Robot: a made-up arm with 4 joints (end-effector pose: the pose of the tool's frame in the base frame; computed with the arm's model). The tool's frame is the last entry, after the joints. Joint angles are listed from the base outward.
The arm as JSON. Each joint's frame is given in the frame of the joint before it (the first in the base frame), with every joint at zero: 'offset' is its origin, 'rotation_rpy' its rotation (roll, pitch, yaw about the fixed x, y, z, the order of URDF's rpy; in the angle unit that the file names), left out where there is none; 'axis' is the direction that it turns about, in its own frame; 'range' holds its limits. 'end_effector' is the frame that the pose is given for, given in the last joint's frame.
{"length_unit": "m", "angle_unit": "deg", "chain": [
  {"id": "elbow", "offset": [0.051, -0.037, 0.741], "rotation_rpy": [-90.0, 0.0, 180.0], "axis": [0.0, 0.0, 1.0], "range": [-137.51, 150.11]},
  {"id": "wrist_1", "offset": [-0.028, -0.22, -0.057], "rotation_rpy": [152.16, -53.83, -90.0], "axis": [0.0, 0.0, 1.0], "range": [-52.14, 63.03]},
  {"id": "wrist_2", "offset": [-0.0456, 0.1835, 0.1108], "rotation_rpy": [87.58, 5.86, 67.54], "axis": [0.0, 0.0, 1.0], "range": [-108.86, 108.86]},
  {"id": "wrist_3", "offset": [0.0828, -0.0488, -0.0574], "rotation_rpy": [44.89, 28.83, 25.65], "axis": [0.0, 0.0, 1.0], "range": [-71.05, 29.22]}
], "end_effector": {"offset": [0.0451, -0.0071, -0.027], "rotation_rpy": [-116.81, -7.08, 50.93]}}
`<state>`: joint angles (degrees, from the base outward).
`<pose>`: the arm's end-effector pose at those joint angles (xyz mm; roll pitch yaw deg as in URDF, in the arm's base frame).
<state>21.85 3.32 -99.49 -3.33</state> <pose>190.5 117.0 874.7 -21.98 25.61 -75.02</pose>
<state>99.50 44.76 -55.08 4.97</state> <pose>-4.2 208.8 845.4 26.37 -67.00 -38.89</pose>
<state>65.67 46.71 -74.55 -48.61</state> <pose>-4.8 220.3 814.0 -7.71 30.58 -5.82</pose>
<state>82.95 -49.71 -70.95 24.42</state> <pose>-111.1 -120.8 1003.8 72.72 10.80 -131.49</pose>
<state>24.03 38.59 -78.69 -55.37</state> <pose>80.0 211.2 842.5 -23.12 77.03 -27.17</pose>
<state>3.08 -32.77 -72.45 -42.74</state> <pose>294.0 -21.0 871.5 -17.22 33.88 -77.87</pose>
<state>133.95 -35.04 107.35 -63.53</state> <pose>-411.7 1.1 823.7 104.61 -22.26 123.97</pose>
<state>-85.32 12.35 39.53 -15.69</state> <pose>183.2 148.2 406.2 9.82 35.79 31.65</pose>
